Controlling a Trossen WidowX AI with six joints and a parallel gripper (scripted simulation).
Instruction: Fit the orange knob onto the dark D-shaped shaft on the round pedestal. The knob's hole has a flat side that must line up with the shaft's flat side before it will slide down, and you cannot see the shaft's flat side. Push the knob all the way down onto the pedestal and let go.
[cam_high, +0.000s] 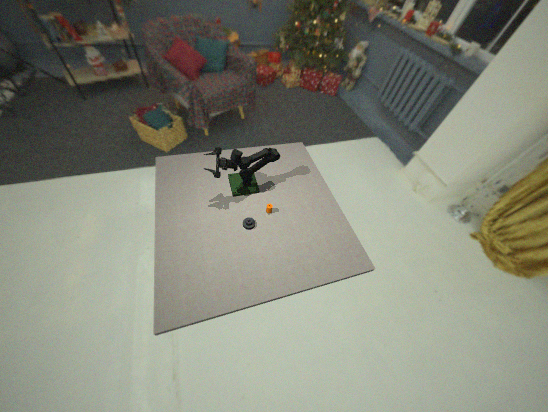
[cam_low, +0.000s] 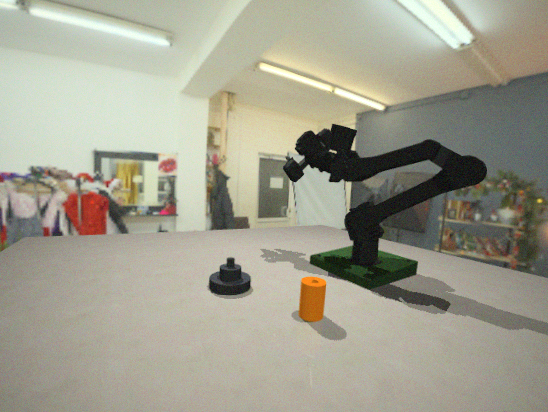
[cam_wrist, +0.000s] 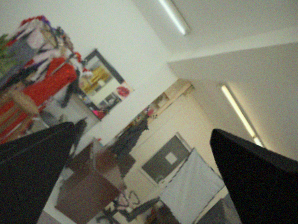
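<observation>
The orange knob is 22 cm ahead of my gripper tip, 39 cm to the left of it and 30 cm below it. From my gripper tip the other things lie so: dark round pedestal (30 cm ahead, 22 cm to the left, 30 cm below).
</observation>
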